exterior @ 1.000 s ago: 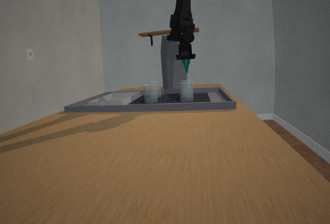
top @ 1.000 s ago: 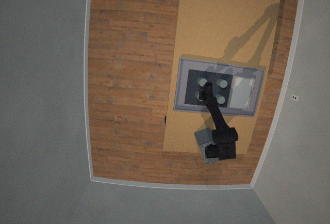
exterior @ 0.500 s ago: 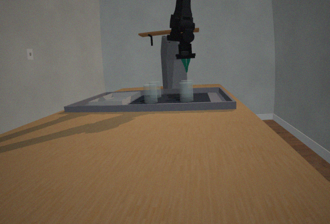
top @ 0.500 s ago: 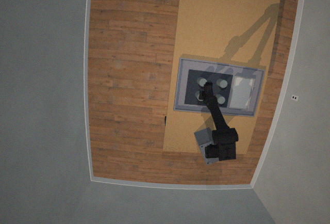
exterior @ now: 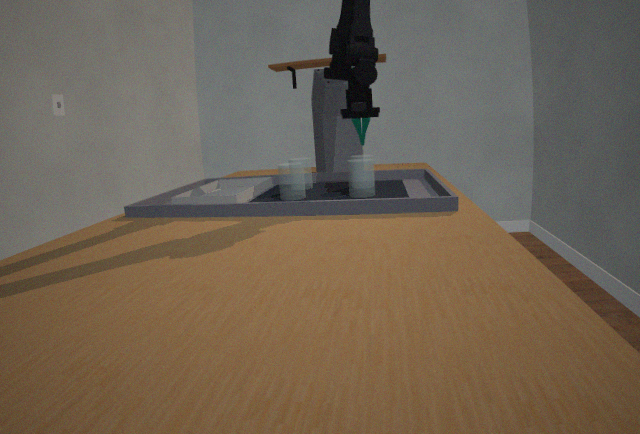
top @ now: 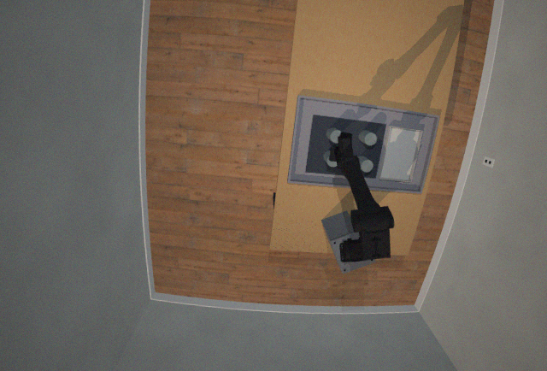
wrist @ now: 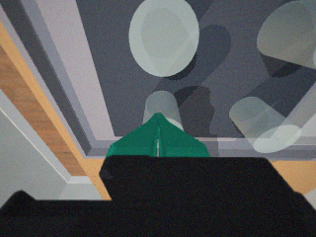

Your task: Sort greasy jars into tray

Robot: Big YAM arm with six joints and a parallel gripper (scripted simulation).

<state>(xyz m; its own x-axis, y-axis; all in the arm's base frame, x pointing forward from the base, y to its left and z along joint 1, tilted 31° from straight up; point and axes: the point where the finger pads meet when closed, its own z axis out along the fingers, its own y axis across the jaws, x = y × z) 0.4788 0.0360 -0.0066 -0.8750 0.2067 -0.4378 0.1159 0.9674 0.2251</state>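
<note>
Right now my hand is 13 cm above the dark drying mat, 9 cm to the left of it and 2 cm past it. From my hand the other things lie so: pale tray: 41 cm to the right, 13 cm below, 6 cm behind; then rimmed steel table top: 20 cm to the right, 14 cm below, 2 cm behind.
</note>
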